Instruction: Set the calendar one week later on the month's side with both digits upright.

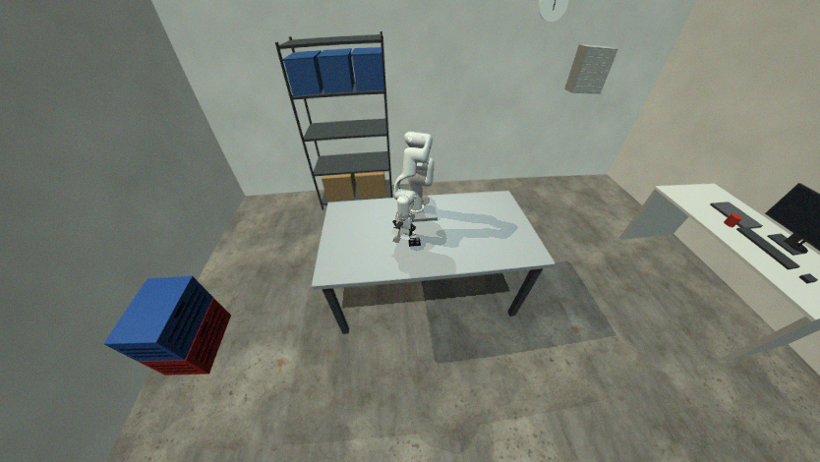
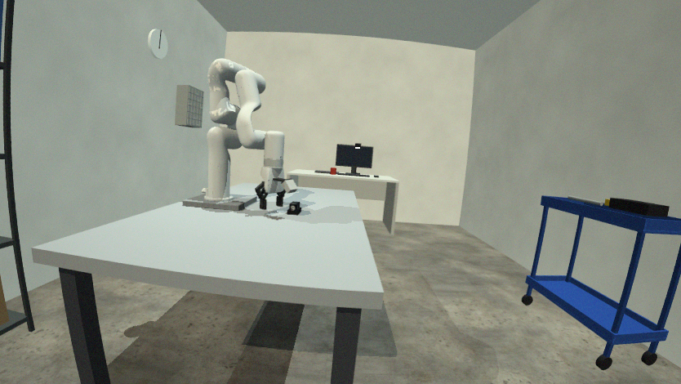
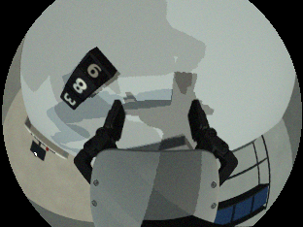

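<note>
The cube lies 7 cm ahead of my hand, 6 cm to the left of it and 1 cm below it.
</note>
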